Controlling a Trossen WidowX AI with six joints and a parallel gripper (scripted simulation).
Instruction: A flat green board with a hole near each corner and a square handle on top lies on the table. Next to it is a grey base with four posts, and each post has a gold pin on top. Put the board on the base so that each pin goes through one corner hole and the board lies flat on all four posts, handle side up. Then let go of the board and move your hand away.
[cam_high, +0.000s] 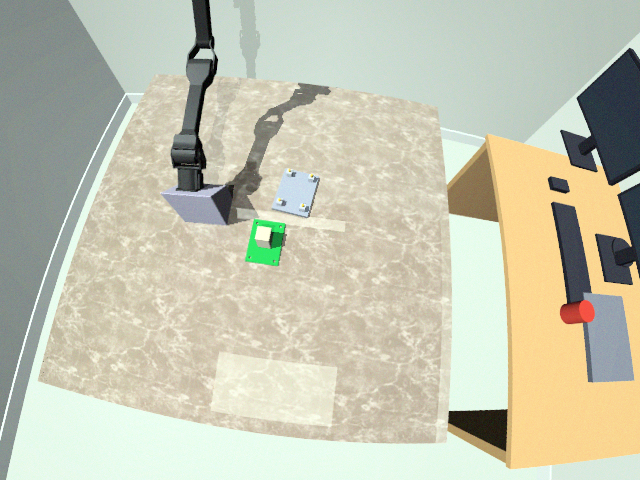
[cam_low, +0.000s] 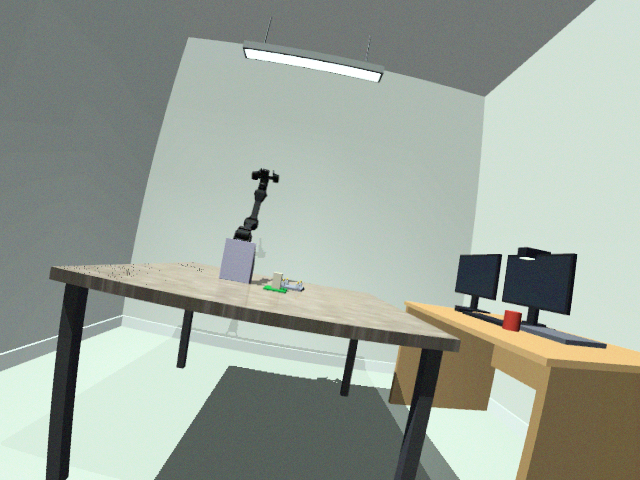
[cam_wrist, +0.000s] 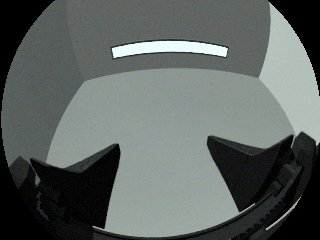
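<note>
My gripper tip is now 720 mm above the green board, 670 mm to the left of it and 240 mm short of it. Round my gripper tip: grey base (740 mm below, 480 mm to the right, 310 mm ahead).
</note>
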